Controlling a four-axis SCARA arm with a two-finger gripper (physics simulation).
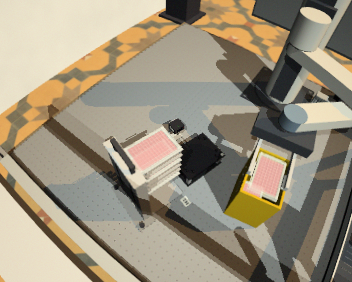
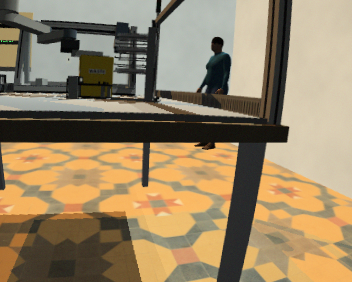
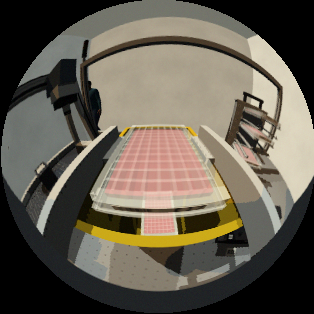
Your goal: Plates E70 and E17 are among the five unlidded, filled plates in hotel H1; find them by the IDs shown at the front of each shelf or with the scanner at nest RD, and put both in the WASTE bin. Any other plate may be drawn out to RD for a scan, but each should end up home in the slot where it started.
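Frame: origin at the arm's base, x ahead, y right, z down, level; metres.
Where they show: gripper, fingertip midpoint: (image 1: 267, 181) (image 2: 101, 55) (image 3: 158, 131); arm's base at its link origin: (image 1: 278, 95).
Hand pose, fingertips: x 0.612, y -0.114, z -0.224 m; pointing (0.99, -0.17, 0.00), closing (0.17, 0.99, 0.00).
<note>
Each offset is from my fingertips to the top centre of the thing. "spot": to the spot under its first point.
My gripper (image 1: 269, 178) (image 3: 158, 131) is shut on a pink-filled, unlidded plate @(dx -0.024, dy +0.004, dz +0.003 m) (image 1: 271, 170) (image 3: 157, 165), held level over the mouth of the yellow WASTE bin @(dx -0.024, dy +0.004, dz +0.012 m) (image 1: 252, 209) (image 2: 96, 84) (image 3: 160, 241). The ID of the held plate cannot be read. Another pink plate (image 1: 253, 189) (image 3: 159, 225) shows in part inside the bin, below the held one. Hotel H1 (image 1: 142, 196) (image 2: 151, 67) (image 3: 233, 120) stands apart from the gripper, with a pink plate @(dx +0.133, dy +0.285, dz -0.056 m) (image 1: 153, 148) on top and further shelves below it; their IDs cannot be read. The black nest RD @(dx -0.037, dy +0.236, dz +0.142 m) (image 1: 201, 159) stands beside the hotel and holds no plate.
A small black device @(dx -0.087, dy +0.362, dz +0.128 m) (image 1: 176, 125) stands behind the nest. A small white label @(spot: dx +0.104, dy +0.178, dz +0.211 m) (image 1: 185, 200) lies on the table in front of the hotel. The arm's column (image 1: 287, 80) rises behind the bin. A person (image 2: 218, 65) stands beyond the table.
</note>
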